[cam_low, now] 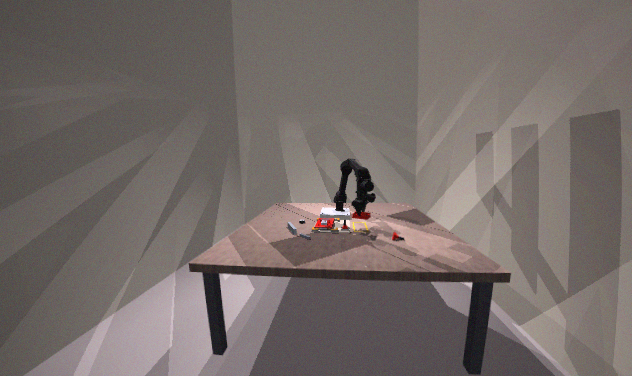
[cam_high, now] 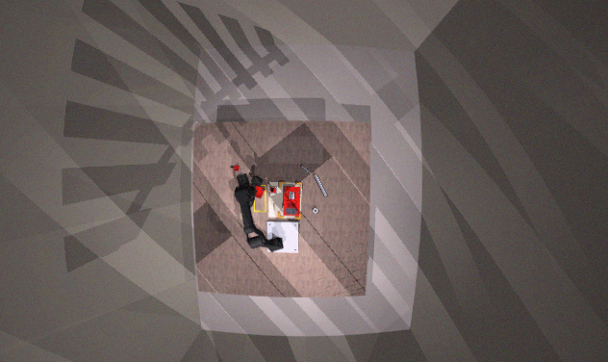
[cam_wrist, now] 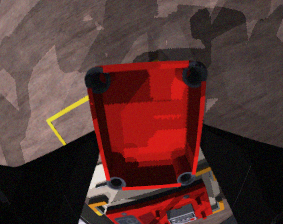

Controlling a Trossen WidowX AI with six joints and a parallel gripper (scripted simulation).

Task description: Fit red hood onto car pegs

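Right now the hood is 1 cm below my gripper tip.
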